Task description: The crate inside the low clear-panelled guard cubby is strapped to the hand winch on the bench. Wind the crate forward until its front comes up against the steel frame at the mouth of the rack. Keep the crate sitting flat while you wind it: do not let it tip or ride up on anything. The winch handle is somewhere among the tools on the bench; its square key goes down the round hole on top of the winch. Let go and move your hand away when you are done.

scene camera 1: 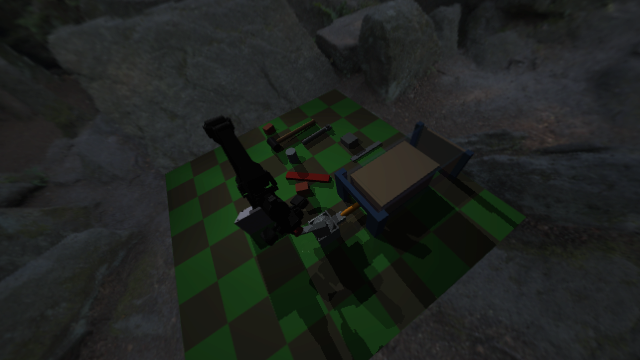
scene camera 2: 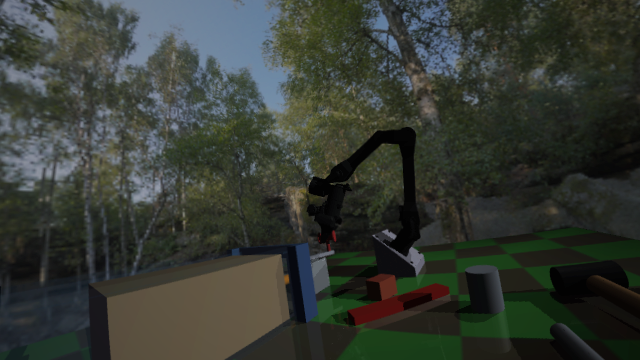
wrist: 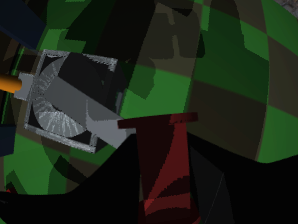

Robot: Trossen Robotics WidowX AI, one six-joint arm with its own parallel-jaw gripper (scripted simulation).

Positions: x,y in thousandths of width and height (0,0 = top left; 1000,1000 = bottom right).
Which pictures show the gripper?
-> Scene camera 1, scene camera 2 and the wrist view: all of them.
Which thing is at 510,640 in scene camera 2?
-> The gripper.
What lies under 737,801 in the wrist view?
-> The gripper.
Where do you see a red flat bar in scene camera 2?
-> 596,860
